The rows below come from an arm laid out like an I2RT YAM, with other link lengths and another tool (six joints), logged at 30 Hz.
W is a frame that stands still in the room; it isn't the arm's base.
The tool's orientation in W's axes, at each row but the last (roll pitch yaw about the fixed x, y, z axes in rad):
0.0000, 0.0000, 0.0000
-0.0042, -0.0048, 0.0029
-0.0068, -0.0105, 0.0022
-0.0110, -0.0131, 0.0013
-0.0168, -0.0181, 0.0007
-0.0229, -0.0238, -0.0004
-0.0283, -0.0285, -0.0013
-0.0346, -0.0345, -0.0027
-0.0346, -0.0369, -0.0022
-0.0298, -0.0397, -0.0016
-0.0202, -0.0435, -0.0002
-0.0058, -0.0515, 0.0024
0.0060, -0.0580, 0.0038
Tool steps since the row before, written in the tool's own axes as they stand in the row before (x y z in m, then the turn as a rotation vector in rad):
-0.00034, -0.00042, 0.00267, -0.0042, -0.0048, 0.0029
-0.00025, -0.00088, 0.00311, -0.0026, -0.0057, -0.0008
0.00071, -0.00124, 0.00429, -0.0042, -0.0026, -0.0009
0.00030, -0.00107, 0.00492, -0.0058, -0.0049, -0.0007
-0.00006, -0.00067, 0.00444, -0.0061, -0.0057, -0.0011
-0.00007, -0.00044, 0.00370, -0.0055, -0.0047, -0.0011
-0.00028, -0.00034, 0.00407, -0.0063, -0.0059, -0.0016
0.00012, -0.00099, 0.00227, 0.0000, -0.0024, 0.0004
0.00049, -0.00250, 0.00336, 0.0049, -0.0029, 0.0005
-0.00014, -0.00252, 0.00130, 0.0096, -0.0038, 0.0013
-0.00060, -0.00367, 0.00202, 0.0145, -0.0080, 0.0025
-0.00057, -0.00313, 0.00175, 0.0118, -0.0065, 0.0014
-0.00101, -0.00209, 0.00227, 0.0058, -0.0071, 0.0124
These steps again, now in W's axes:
-0.00034, -0.00042, 0.00267, -0.0042, -0.0048, 0.0029
-0.00026, -0.00087, 0.00311, -0.0026, -0.0057, -0.0008
0.00067, -0.00121, 0.00431, -0.0042, -0.0026, -0.0009
0.00024, -0.00102, 0.00493, -0.0058, -0.0049, -0.0007
-0.00014, -0.00060, 0.00445, -0.0061, -0.0057, -0.0011
-0.00016, -0.00036, 0.00371, -0.0055, -0.0047, -0.0011
-0.00040, -0.00022, 0.00407, -0.0063, -0.0059, -0.0016
0.00004, -0.00091, 0.00231, 0.0000, -0.0024, 0.0005
0.00036, -0.00238, 0.00346, 0.0049, -0.0029, 0.0008
-0.00020, -0.00248, 0.00137, 0.0095, -0.0038, 0.0018
-0.00069, -0.00363, 0.00207, 0.0144, -0.0080, 0.0033
-0.00065, -0.00312, 0.00174, 0.0117, -0.0065, 0.0020
-0.00113, -0.00211, 0.00220, 0.0051, -0.0072, 0.0127

